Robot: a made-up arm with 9 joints. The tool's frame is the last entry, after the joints. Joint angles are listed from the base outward.
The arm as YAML. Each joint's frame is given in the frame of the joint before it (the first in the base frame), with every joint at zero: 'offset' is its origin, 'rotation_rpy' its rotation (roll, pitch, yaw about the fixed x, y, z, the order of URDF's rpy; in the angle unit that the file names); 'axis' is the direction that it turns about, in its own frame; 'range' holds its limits. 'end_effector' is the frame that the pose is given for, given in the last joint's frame.
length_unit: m
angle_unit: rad
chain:
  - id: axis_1
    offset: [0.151, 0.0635, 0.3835]
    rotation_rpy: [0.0, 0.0, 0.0]
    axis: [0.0, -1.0, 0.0]
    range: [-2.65, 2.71]
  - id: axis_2
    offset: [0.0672, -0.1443, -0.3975]
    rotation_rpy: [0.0, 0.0, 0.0]
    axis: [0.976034, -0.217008, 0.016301]
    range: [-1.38, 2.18]
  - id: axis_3
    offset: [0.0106, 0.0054, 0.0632]
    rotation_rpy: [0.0, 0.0, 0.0]
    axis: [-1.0, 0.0, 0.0]
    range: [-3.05, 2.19]
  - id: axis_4
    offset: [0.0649, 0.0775, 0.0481]
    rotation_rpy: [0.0, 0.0, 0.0]
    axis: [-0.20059, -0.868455, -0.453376]
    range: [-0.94, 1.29]
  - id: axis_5
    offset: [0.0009, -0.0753, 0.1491]
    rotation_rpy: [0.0, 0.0, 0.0]
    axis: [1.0, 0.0, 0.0]
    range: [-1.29, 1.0]
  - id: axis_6
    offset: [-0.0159, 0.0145, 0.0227]
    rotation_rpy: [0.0, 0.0, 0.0]
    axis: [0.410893, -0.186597, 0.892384]
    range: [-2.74, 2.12]
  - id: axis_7
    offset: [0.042, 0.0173, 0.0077]
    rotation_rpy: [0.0, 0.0, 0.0]
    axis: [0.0, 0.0, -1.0]
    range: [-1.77, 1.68]
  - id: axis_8
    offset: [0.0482, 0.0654, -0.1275]
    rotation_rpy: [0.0, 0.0, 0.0]
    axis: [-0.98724, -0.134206, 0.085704]
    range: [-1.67, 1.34]
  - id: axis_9
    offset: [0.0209, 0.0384, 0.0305]
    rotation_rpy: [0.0, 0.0, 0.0]
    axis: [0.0, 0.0, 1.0]
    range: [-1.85, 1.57]
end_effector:
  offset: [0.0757, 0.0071, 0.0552]
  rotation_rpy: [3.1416, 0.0, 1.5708]
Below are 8 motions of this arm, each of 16 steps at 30 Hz.
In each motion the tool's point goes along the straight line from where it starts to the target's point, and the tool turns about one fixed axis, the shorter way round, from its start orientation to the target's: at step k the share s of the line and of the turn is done. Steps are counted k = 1, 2, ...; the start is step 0. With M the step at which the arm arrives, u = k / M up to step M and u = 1 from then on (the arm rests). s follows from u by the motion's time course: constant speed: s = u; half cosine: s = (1 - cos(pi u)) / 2; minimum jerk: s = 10 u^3 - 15 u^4 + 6 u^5.
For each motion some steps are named. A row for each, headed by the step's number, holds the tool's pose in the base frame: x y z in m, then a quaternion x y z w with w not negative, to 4 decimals.
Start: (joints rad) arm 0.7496 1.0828 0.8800 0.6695 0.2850 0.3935 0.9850 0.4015 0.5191
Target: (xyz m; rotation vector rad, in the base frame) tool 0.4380 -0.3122 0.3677 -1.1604 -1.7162 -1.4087
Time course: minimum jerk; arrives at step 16
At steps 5, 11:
5: 0.3112 -0.1396 0.4728 0.6333 0.4691 0.5777 0.2127
11: 0.4102 -0.2743 0.3908 -0.4989 -0.6292 -0.5612 0.2006

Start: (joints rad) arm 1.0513 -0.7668 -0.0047 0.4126 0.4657 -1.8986 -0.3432 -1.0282 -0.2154
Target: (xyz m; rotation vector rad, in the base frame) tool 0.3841 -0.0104 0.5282 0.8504 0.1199 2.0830
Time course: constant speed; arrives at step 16
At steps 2, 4, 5, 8, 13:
2: 0.3587 -0.0684 0.3918 0.6557 -0.0958 0.7357 0.1403
4: 0.3623 -0.0601 0.4113 0.6180 -0.0758 0.7604 0.1850
5: 0.3642 -0.0560 0.4210 0.5981 -0.0656 0.7714 0.2071
8: 0.3696 -0.0435 0.4502 0.5345 -0.0349 0.7995 0.2719
13: 0.3787 -0.0228 0.4990 0.4170 0.0170 0.8284 0.3736

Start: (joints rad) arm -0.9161 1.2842 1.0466 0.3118 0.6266 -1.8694 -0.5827 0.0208 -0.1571
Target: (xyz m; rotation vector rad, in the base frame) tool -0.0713 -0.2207 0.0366 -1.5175 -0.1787 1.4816
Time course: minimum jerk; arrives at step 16
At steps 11, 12, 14, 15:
11: -0.0537 -0.2249 0.0446 -0.6660 -0.0643 0.5846 0.4589
12: -0.0612 -0.2231 0.0412 -0.6481 -0.0682 0.5951 0.4703
14: -0.0697 -0.2211 0.0373 -0.6273 -0.0726 0.6066 0.4829
15: -0.0711 -0.2208 0.0367 -0.6240 -0.0733 0.6084 0.4849

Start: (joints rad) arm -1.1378 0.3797 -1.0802 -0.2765 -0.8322 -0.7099 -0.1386 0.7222 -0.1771
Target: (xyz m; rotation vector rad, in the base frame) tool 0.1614 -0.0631 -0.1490 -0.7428 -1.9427 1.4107
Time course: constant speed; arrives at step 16
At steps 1, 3, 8, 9, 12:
1: 0.0128 -0.1303 -0.0783 -0.5474 -0.5857 0.5414 0.2533
3: 0.0326 -0.1213 -0.0877 -0.5144 -0.6093 0.5435 0.2623
8: 0.0822 -0.0989 -0.1113 -0.4282 -0.6635 0.5445 0.2828
9: 0.0921 -0.0944 -0.1160 -0.4104 -0.6735 0.5440 0.2865
12: 0.1218 -0.0810 -0.1301 -0.3559 -0.7018 0.5410 0.2969

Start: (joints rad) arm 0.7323 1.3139 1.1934 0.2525 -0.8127 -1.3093 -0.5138 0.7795 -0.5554
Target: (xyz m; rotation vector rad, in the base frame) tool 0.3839 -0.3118 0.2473 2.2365 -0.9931 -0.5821
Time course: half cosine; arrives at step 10
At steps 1, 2, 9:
1: 0.4062 -0.2879 0.3631 0.7995 -0.3781 -0.1911 0.4258
2: 0.4046 -0.2896 0.3547 0.8034 -0.3782 -0.1933 0.4174
9: 0.3845 -0.3112 0.2502 0.8449 -0.3758 -0.2195 0.3111

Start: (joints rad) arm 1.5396 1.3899 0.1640 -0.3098 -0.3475 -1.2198 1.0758 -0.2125 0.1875
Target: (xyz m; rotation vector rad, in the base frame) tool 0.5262 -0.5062 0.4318 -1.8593 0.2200 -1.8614
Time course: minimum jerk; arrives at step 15
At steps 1, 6, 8, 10, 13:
1: 0.5614 -0.4828 0.5745 -0.7272 -0.1199 -0.6494 0.1872
6: 0.5503 -0.4902 0.5295 -0.7167 -0.0568 -0.6634 0.2075
8: 0.5417 -0.4959 0.4944 -0.7061 -0.0074 -0.6722 0.2227
10: 0.5336 -0.5013 0.4618 -0.6945 0.0385 -0.6786 0.2362
13: 0.5269 -0.5057 0.4346 -0.6834 0.0769 -0.6827 0.2470

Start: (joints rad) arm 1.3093 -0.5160 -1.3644 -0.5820 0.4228 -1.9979 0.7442 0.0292 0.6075
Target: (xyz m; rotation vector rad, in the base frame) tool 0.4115 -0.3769 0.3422 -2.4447 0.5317 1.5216
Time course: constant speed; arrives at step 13
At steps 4, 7, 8, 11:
4: 0.5805 -0.3133 0.4243 -0.9390 -0.2310 0.2106 0.1433
7: 0.5241 -0.3345 0.3970 -0.9315 -0.0954 0.3238 0.1351
8: 0.5054 -0.3415 0.3878 -0.9225 -0.0493 0.3595 0.1314
11: 0.4490 -0.3628 0.3605 -0.8763 0.0894 0.4585 0.1177

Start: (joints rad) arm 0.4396 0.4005 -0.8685 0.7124 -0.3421 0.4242 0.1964 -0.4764 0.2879
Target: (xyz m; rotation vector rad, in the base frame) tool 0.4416 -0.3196 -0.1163 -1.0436 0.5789 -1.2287
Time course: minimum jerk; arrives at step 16
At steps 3, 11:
3: 0.3709 -0.2840 0.3386 -0.4413 -0.4742 -0.7543 0.1068
11: 0.4282 -0.3129 -0.0302 -0.4931 0.1141 -0.6326 0.5862

